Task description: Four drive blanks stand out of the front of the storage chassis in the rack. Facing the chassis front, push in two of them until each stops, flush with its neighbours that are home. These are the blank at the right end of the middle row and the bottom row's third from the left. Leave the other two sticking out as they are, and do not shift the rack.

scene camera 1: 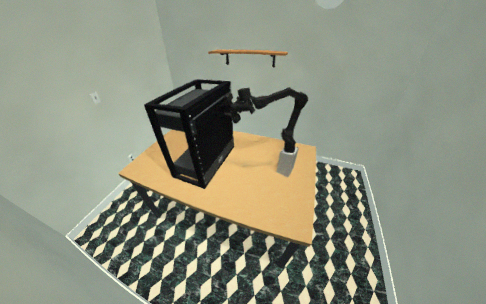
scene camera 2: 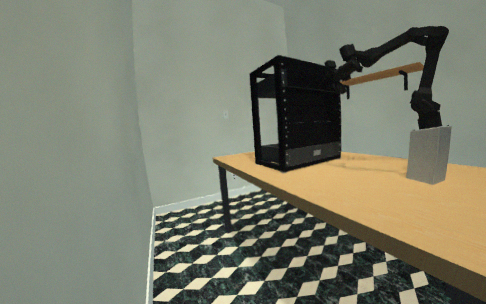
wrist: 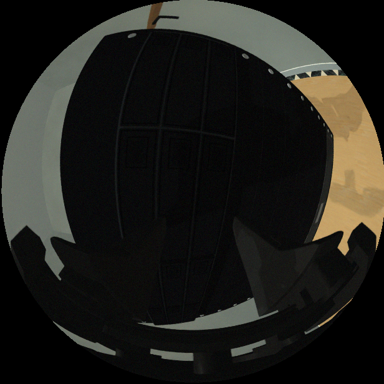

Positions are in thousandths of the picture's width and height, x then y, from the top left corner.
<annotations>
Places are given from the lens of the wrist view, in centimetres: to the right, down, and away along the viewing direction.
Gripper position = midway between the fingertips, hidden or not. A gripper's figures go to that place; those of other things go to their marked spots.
my gripper (wrist: 520,579): 0, 2, 10
black rack (wrist: 421,319): -2, -4, 8
</annotations>
